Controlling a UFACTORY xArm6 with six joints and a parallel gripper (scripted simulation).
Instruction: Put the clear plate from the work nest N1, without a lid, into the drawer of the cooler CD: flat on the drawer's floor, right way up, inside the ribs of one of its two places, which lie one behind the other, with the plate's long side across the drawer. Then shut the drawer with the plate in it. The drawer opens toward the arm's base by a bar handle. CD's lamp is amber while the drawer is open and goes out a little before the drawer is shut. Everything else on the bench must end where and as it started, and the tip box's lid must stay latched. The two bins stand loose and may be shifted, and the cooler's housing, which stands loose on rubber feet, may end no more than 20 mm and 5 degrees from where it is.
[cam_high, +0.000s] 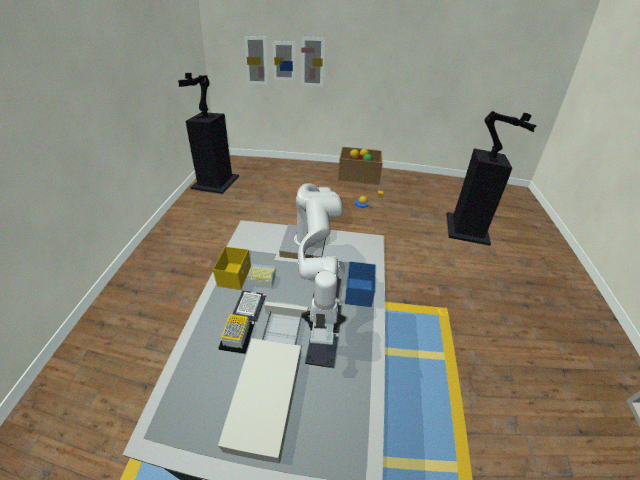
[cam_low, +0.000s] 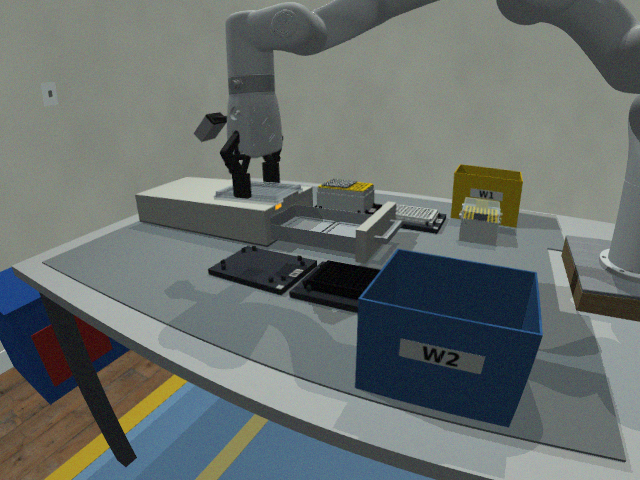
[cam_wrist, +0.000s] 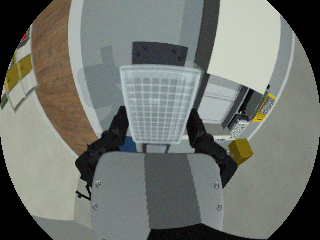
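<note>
My hand is 3 cm past the drawer, 19 cm to the left of it and 13 cm above it. The rest, counted from my hand: clear plate: 1 cm below; then black plate: 17 cm behind, 2 cm to the right, 14 cm below; then nest: 15 cm below.
</note>
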